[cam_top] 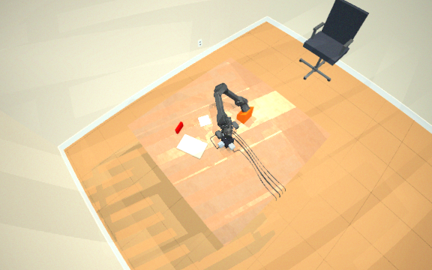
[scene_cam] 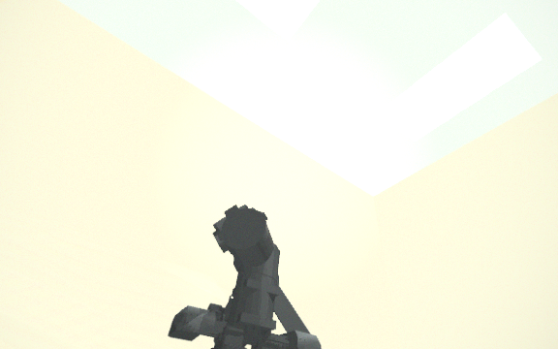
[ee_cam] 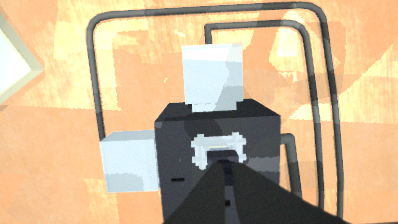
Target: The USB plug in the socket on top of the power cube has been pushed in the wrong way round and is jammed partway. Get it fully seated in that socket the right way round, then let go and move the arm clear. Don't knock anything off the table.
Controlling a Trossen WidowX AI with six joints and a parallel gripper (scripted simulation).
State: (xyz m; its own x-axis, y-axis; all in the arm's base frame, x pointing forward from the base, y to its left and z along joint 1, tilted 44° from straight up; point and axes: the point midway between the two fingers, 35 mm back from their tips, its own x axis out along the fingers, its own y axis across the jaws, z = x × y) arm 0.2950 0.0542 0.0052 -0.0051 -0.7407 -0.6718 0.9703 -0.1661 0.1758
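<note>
Right now the USB plug is 2 cm below my gripper tip. Also, from my gripper tip: red block: 19 cm ahead, 37 cm to the right, 8 cm below; then USB socket: 4 cm below.
</note>
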